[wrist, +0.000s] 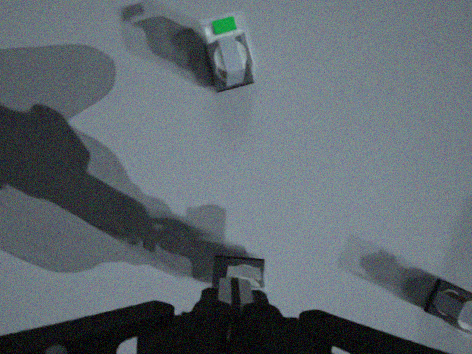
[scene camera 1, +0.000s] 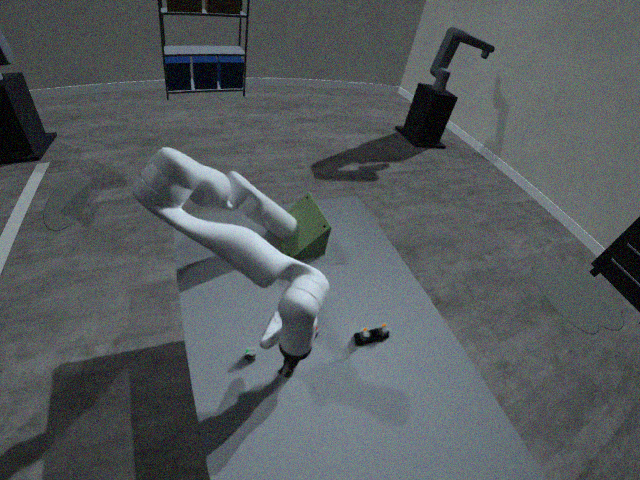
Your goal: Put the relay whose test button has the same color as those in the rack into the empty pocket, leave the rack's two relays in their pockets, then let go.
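Frame: origin at the arm's base, x back, y right, z up, level; centimetres.
Where they show: gripper, between the fingertips: [wrist: 232, 299] [scene camera 1: 291, 367]; arm's base, origin of its link: [scene camera 1: 287, 228].
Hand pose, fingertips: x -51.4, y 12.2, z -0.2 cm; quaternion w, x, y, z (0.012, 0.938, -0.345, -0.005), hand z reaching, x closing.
Things, the pixels of their top centre, and the offset from my fingertips. Level surfaces: height alone.
- black rack, centre of its top: [scene camera 1: 373, 333] dx +4.8, dy -27.3, dz -2.0 cm
- green-buttoned relay, centre of its top: [wrist: 228, 40] [scene camera 1: 250, 351] dx +6.9, dy +9.6, dz +0.1 cm
- red button, centre of its top: [scene camera 1: 316, 328] dx +9.7, dy -10.1, dz +0.1 cm
- grey surface, height of its surface: dz -4.3 cm
The black rack [scene camera 1: 372, 339] stands right of my arm, with two orange-buttoned relays [scene camera 1: 364, 331] [scene camera 1: 383, 328] at its ends and a gap between them. The green-buttoned relay [scene camera 1: 250, 355] [wrist: 231, 56] stands left of my gripper in the scene view and at the top of the wrist view. My gripper [scene camera 1: 285, 372] [wrist: 232, 299] is shut with nothing between its fingertips. In the wrist view, a relay [wrist: 240, 267] shows just beyond the tips, partly covered by them, its button hidden. Another relay [wrist: 448, 303] is cut off at right; a bit of a red button [scene camera 1: 316, 328] shows behind my arm.
A green box [scene camera 1: 311, 222] stands behind my arm on the grey surface [scene camera 1: 413, 361]. Farther off are a shelf unit [scene camera 1: 204, 50], another robot arm on a black pedestal [scene camera 1: 430, 114], and dark furniture at both sides. Arm shadows fall across the surface.
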